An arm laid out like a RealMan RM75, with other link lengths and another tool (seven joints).
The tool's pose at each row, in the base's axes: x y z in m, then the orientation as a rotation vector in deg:
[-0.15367 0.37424 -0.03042 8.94 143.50 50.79]
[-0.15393 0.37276 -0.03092 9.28 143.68 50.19]
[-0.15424 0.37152 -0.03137 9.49 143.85 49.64]
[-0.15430 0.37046 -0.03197 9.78 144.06 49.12]
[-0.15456 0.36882 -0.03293 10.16 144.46 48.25]
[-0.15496 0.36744 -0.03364 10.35 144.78 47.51]
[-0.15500 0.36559 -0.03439 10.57 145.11 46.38]
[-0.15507 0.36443 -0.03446 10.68 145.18 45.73]
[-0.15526 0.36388 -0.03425 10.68 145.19 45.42]
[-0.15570 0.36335 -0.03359 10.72 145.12 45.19]
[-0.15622 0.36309 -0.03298 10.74 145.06 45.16]
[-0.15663 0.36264 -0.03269 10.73 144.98 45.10]
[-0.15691 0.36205 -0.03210 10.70 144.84 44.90]
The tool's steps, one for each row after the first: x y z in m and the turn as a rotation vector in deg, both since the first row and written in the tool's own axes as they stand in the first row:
[0.00005 -0.00146 -0.00062 0.50 -0.08 0.11]
[0.00018 -0.00269 -0.00116 0.94 -0.13 0.15]
[0.00020 -0.00389 -0.00138 1.39 -0.15 0.26]
[0.00038 -0.00576 -0.00178 2.14 -0.10 0.38]
[0.00066 -0.00726 -0.00226 2.74 -0.06 0.38]
[0.00052 -0.00917 -0.00282 3.61 -0.12 0.32]
[0.00031 -0.01012 -0.00346 4.08 -0.25 0.24]
[0.00025 -0.01041 -0.00400 4.29 -0.33 0.16]
[0.00024 -0.01040 -0.00496 4.43 -0.46 0.12]
[0.00039 -0.01020 -0.00576 4.43 -0.53 0.11]
[0.00052 -0.01035 -0.00640 4.45 -0.62 0.07]
[0.00038 -0.01044 -0.00727 4.54 -0.79 -0.03]

